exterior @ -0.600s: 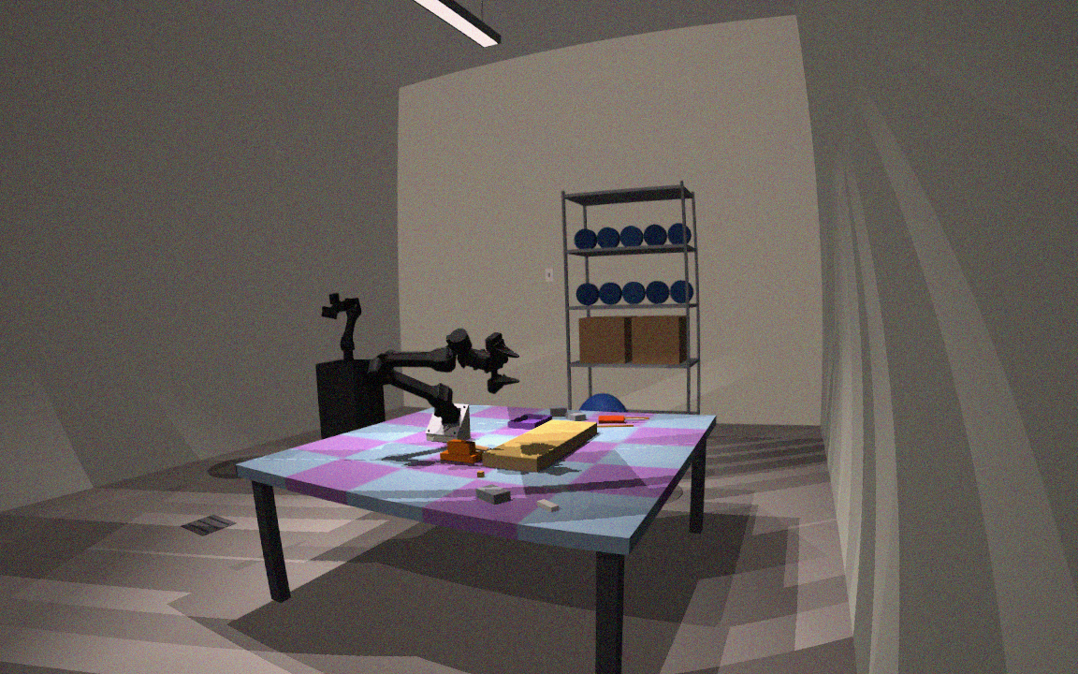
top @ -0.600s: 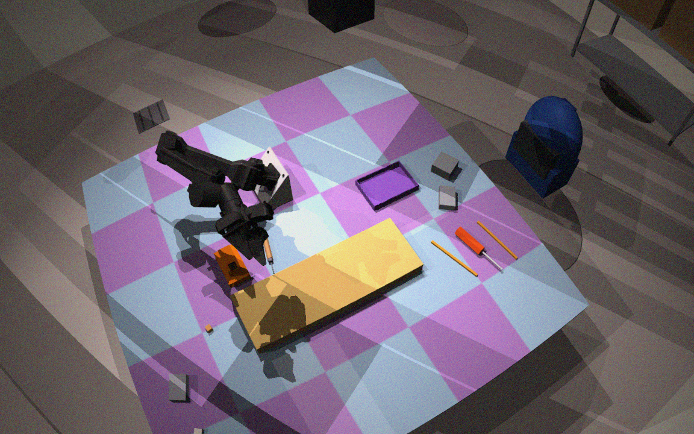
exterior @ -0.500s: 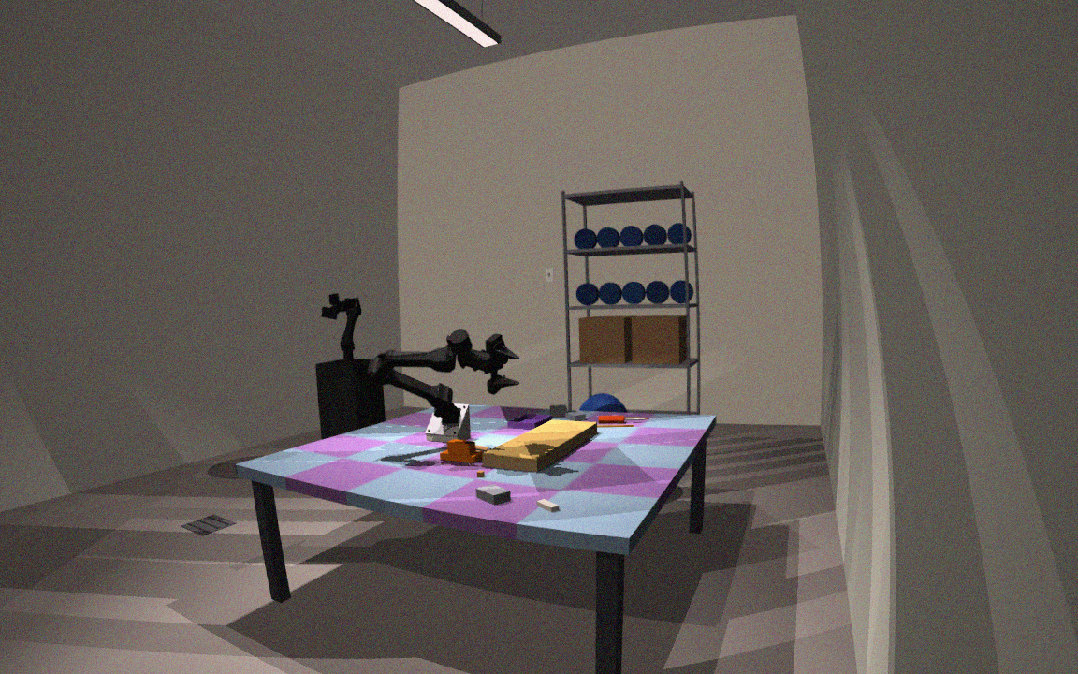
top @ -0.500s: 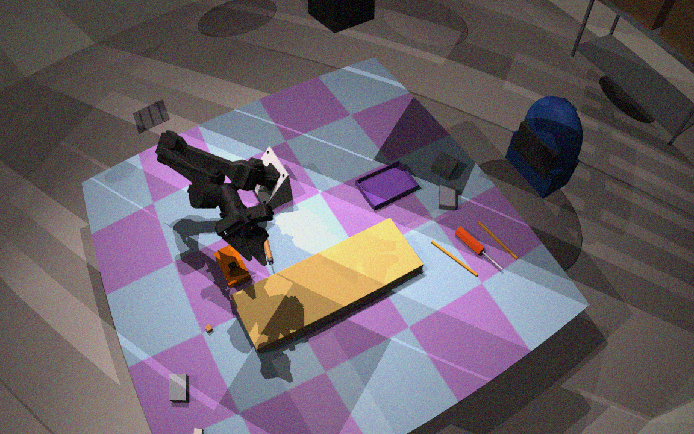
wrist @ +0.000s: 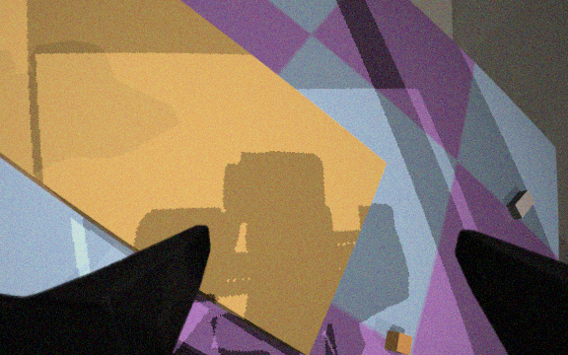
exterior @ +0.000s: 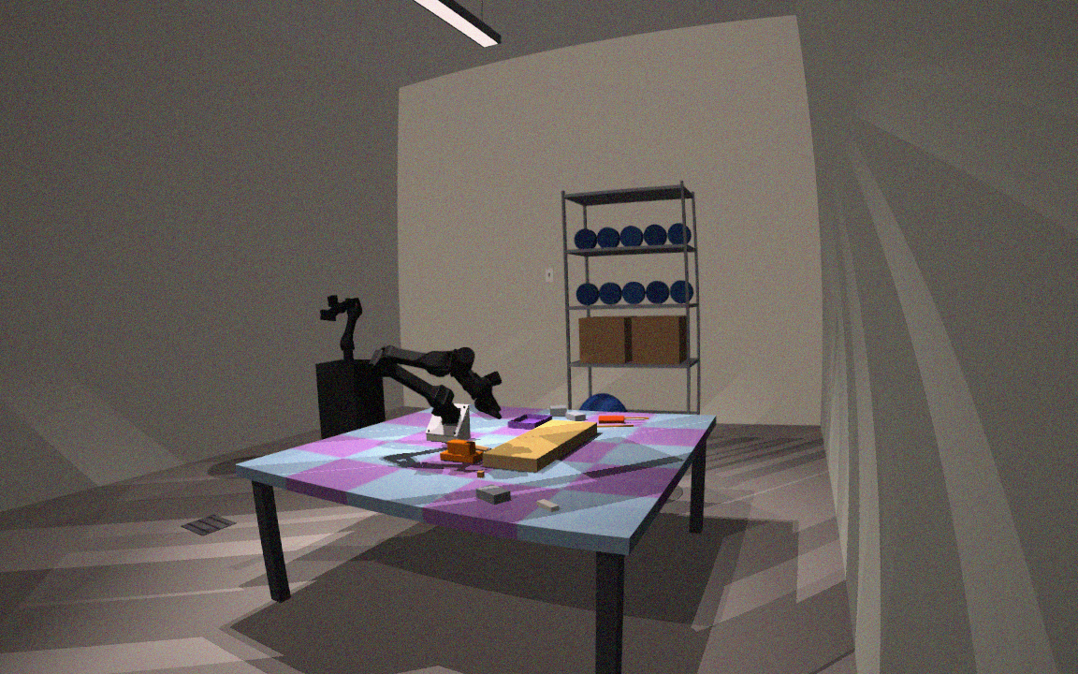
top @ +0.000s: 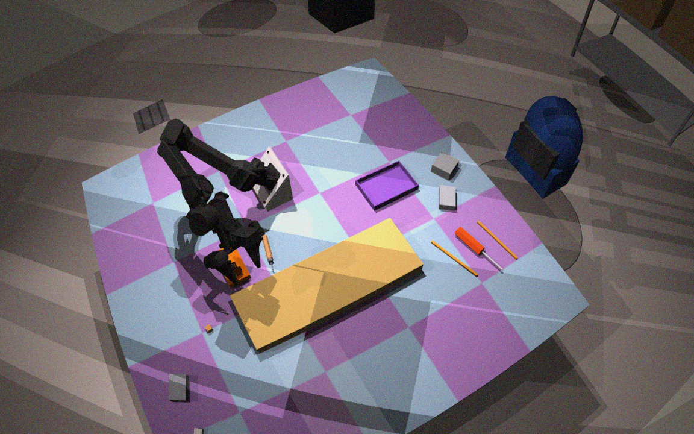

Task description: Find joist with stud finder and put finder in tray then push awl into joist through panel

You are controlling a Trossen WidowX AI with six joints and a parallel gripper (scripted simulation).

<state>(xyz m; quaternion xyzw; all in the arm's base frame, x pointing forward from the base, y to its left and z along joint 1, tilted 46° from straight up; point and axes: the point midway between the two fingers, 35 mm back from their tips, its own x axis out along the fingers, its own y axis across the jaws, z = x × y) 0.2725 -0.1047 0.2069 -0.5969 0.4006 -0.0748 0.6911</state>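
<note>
Now: the orange stud finder 120 mm behind my gripper tip, 100 mm below it and 20 mm to the right of it. The rest, counted from my gripper tip: awl: 140 mm below, 100 mm to the left, 100 mm behind; square indicator window: 100 mm behind, 90 mm below, 20 mm to the right; small orange cube: 170 mm to the right, 140 mm below, 10 mm ahead.
</note>
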